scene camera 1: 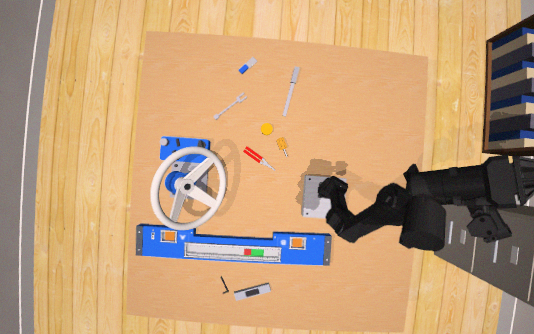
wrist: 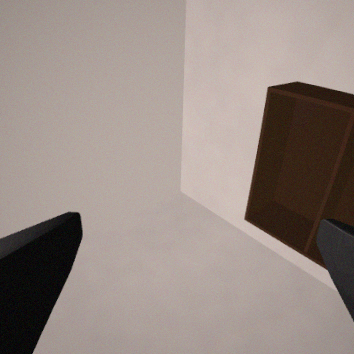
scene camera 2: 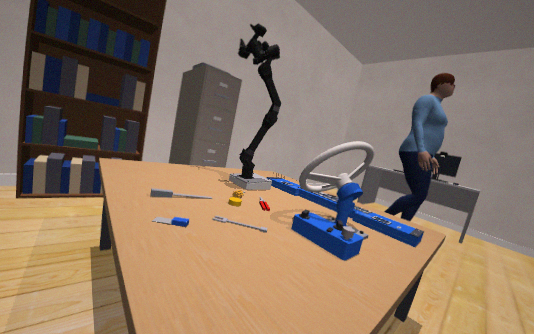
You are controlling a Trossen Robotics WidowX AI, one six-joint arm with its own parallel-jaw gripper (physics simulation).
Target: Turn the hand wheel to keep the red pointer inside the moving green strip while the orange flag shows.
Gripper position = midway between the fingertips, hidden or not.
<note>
The gripper [wrist: 201,227] is open, with nothing in its grasp. Also in view: a white hand wheel [scene camera 1: 184,186].
The white hand wheel also shows in scene camera 2 [scene camera 2: 333,182].
</note>
